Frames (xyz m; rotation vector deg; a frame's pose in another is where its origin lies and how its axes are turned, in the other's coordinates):
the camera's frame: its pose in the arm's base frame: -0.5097 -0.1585 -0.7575 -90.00 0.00 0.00
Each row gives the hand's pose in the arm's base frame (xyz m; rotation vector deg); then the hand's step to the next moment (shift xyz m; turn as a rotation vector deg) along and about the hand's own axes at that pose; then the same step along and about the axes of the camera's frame.
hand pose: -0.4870 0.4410 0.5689 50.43 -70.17 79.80
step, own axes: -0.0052 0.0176 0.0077 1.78 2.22 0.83
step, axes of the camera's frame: -0.0169 0.0071 -0.0077 -2.60 -1.40 -0.28
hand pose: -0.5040 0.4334 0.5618 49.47 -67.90 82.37
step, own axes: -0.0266 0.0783 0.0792 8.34 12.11 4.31
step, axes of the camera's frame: -0.0773 0.0221 -0.0816 -13.87 -6.30 -1.66
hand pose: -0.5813 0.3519 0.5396 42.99 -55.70 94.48
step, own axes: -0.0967 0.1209 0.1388 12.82 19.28 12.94
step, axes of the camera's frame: -0.0886 0.0440 -0.1829 -21.89 -12.54 -8.19
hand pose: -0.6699 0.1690 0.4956 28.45 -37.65 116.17
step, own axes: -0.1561 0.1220 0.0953 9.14 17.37 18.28
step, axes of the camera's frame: -0.0193 0.0471 -0.2139 -17.95 -15.05 -13.08
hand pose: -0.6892 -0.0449 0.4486 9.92 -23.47 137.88
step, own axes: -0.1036 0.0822 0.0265 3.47 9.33 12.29
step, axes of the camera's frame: 0.0257 0.0191 -0.1310 -8.51 -10.08 -8.73
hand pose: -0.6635 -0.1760 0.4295 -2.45 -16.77 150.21
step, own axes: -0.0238 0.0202 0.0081 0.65 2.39 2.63
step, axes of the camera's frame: 0.0105 -0.0030 -0.0303 -1.93 -2.07 -2.25
